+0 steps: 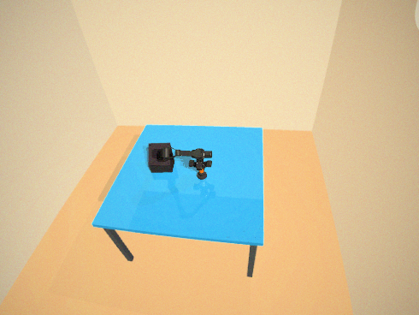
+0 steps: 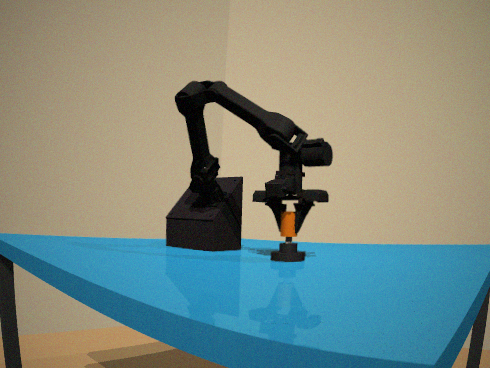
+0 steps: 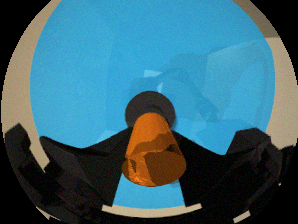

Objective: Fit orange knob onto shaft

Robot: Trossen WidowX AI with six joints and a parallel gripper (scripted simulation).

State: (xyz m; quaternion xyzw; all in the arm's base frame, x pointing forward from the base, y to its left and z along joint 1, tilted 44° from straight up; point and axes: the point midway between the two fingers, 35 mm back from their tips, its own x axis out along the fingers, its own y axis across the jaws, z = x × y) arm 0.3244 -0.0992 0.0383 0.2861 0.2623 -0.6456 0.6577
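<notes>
Now: the round pedestal 40 mm below my gripper tip. From my gripper tip the other things lie so: orange knob: 30 mm above.
</notes>
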